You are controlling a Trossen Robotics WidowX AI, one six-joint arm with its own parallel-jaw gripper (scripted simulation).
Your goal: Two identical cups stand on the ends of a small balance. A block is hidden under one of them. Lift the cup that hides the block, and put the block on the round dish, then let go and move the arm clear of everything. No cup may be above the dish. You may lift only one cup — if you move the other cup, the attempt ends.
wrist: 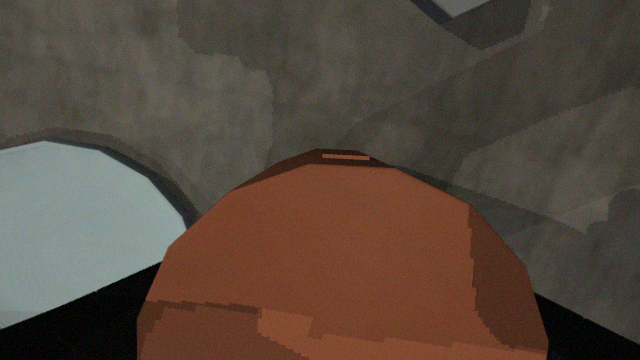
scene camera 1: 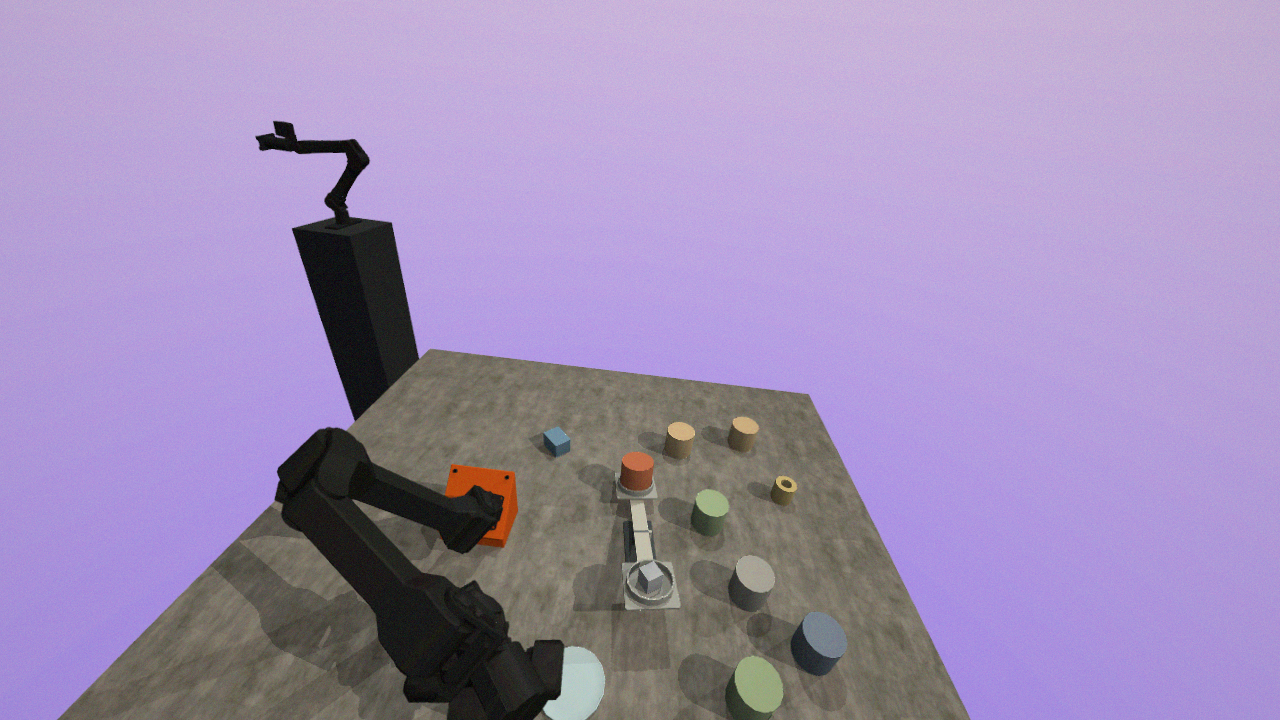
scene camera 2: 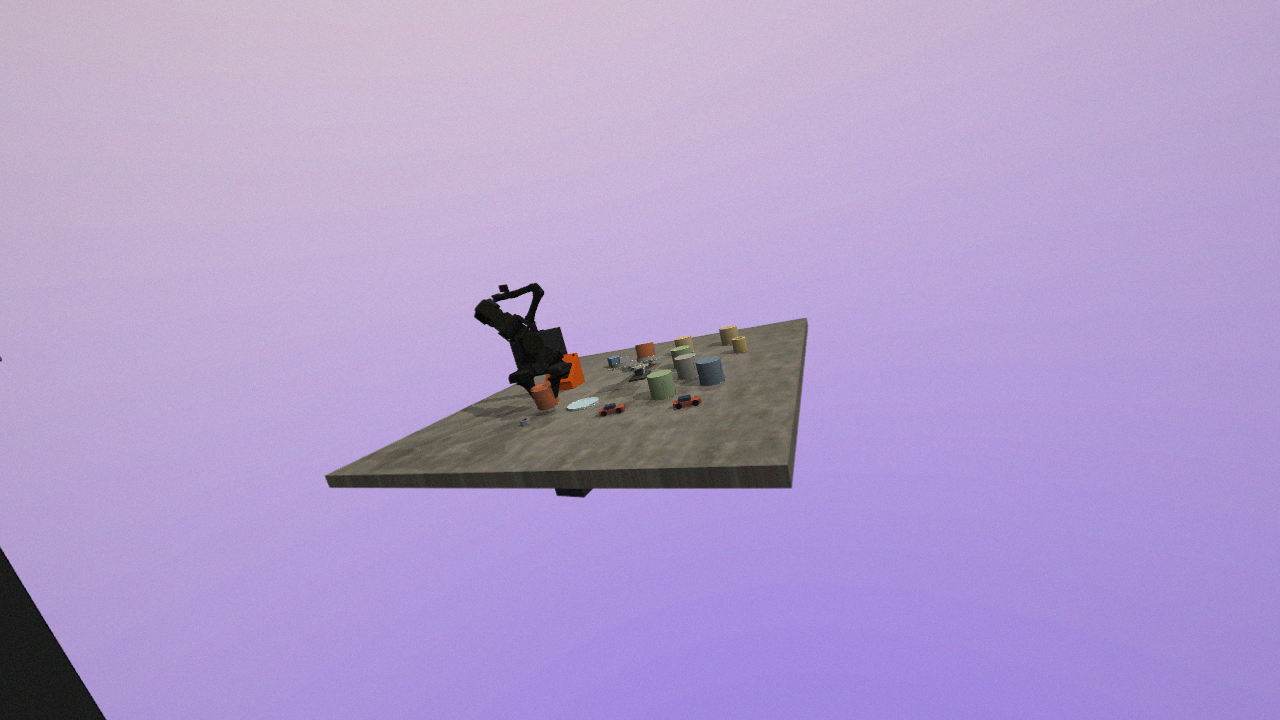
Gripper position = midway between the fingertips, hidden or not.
Note:
My gripper (scene camera 1: 494, 695) carries an orange cup (wrist: 330, 247). Further things: an orange cup (scene camera 1: 637, 468), a grey cylinder (scene camera 1: 753, 579), a balance beam (scene camera 1: 666, 597) and a pale blue round dish (wrist: 86, 216).
My gripper is seen too in the wrist view (wrist: 332, 265) and in scene camera 2 (scene camera 2: 546, 399). The wrist view does not show the grey cylinder: it is out of frame.

